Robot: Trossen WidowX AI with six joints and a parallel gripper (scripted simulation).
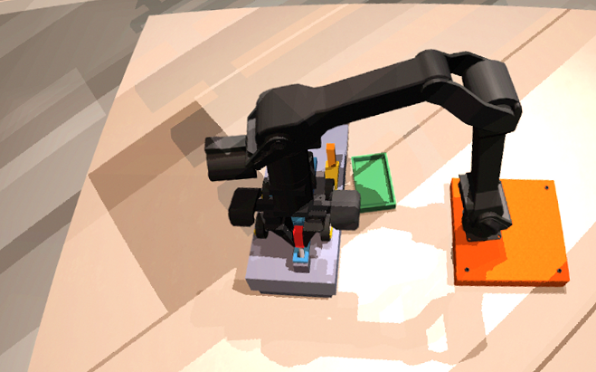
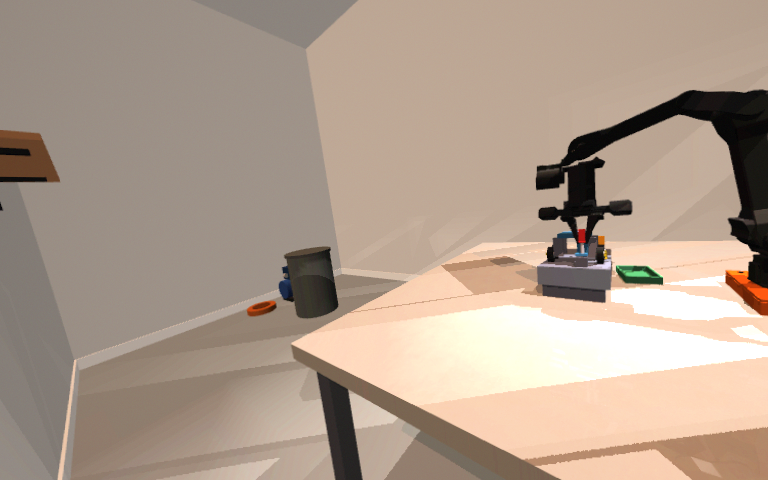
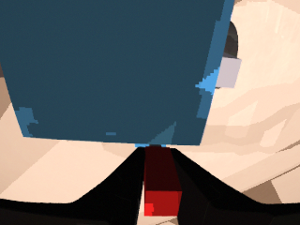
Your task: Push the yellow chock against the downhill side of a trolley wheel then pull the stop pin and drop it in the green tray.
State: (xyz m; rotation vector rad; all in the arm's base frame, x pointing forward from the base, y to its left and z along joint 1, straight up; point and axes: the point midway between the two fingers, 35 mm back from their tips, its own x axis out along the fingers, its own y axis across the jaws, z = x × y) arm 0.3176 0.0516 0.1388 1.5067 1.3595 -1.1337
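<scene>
Now: the green tray 180 mm to the right of my gripper tip, 150 mm below it and 130 mm behind it. From my gripper tip the other things lie so: grey ramp (100 mm to the right, 90 mm below, 10 mm ahead); then blue-topped trolley (90 mm to the right, 30 mm below, 10 mm ahead); then red-headed stop pin (right at my gripper tip).
</scene>
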